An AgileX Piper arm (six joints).
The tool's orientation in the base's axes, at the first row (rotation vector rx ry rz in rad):
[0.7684, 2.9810, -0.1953]
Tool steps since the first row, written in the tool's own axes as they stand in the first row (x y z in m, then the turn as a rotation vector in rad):
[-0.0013, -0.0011, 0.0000, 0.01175, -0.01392, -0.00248]
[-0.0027, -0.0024, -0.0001, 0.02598, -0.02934, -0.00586]
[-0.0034, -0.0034, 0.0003, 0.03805, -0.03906, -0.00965]
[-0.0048, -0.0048, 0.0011, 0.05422, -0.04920, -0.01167]
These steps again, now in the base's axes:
[0.0006, -0.0016, 0.0002, -0.01708, -0.00613, 0.00294]
[0.0012, -0.0034, 0.0006, -0.03707, -0.01226, 0.00673]
[0.0013, -0.0046, 0.0004, -0.05243, -0.01442, 0.01049]
[0.0019, -0.0066, -0.0002, -0.07153, -0.01522, 0.01218]

